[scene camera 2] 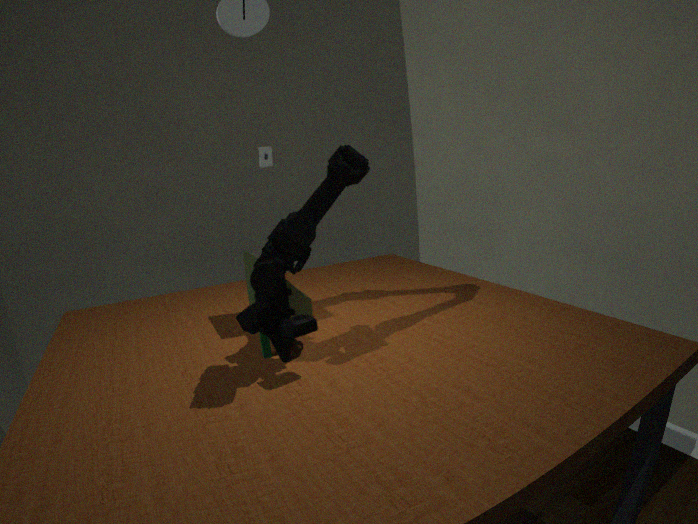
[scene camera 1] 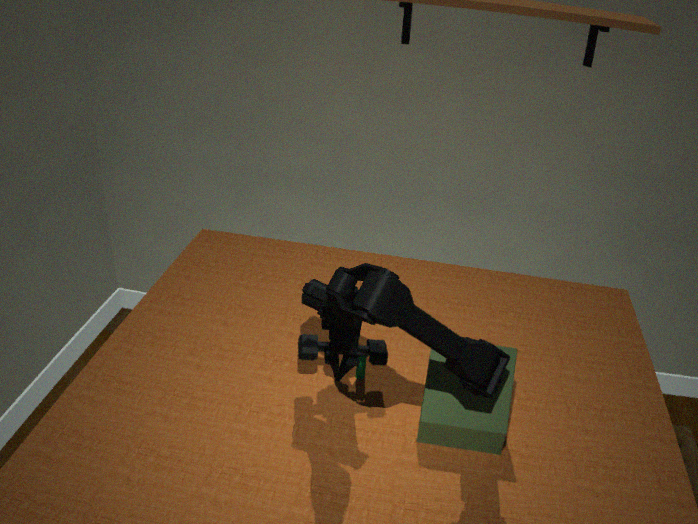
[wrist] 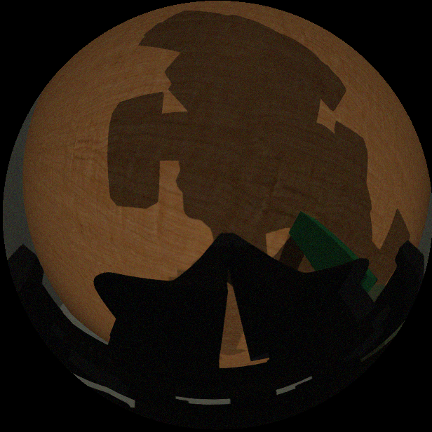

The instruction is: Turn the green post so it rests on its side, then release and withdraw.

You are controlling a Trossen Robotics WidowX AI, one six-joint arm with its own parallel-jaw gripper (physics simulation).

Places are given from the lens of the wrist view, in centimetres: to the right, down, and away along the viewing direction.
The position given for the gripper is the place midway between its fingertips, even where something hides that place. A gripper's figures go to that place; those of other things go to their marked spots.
gripper (wrist: 226,239): 1, 2, 10
green post (wrist: 323,249): 5, 2, 6
